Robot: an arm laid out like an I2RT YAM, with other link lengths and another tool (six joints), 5 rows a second.
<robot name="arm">
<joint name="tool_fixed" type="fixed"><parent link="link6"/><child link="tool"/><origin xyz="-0.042 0.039 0.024" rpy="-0.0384 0 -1.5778"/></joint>
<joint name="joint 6" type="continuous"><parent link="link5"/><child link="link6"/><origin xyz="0 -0.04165 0.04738" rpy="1.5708 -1.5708 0"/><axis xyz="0 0 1"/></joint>
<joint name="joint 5" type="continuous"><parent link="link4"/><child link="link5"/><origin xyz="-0.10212 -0.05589 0.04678" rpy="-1.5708 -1.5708 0"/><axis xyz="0 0 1"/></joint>
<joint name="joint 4" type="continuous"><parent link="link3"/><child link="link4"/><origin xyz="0.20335 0.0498 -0.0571" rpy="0 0 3.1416"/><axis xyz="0 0 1"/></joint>
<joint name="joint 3" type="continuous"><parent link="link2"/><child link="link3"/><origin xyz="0.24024 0 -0.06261" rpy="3.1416 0 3.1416"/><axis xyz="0 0 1"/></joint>
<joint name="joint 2" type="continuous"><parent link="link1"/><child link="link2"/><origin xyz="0.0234 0.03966 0.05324" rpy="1.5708 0 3.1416"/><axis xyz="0 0 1"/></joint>
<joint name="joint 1" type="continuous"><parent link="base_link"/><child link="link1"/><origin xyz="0 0 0.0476"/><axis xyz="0 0 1"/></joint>
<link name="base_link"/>
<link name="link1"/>
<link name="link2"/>
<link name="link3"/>
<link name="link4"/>
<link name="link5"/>
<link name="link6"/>
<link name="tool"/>
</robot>
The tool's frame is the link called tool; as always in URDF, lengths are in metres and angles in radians. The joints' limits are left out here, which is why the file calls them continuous.
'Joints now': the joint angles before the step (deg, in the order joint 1, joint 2, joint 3, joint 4, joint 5, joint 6). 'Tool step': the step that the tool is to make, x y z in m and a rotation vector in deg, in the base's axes. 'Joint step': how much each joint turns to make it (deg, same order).
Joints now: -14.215, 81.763, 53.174, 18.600, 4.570, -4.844
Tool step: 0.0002, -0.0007, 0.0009, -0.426, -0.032, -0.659
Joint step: 0.009, -0.052, 0.155, -0.046, 0.728, -0.285
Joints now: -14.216, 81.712, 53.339, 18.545, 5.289, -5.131
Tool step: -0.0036, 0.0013, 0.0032, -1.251, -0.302, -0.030
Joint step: -0.020, -1.039, -0.318, -0.015, 0.197, -1.126
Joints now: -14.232, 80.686, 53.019, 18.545, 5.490, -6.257
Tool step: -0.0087, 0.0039, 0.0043, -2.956, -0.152, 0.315
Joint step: -0.007, -2.442, -1.079, -0.212, 0.102, -2.858
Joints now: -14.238, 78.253, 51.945, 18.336, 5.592, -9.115
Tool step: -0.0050, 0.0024, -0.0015, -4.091, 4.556, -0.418
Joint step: -0.052, -2.234, 1.566, -6.671, 1.193, -4.988
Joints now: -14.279, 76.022, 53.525, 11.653, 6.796, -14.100
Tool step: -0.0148, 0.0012, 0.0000, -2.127, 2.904, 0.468
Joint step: -0.845, -3.930, -0.360, -5.500, -0.713, -3.023
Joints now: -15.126, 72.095, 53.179, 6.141, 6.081, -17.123
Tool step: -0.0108, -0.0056, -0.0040, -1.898, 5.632, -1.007
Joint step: -1.687, -2.345, 2.078, -8.944, 0.220, -3.454
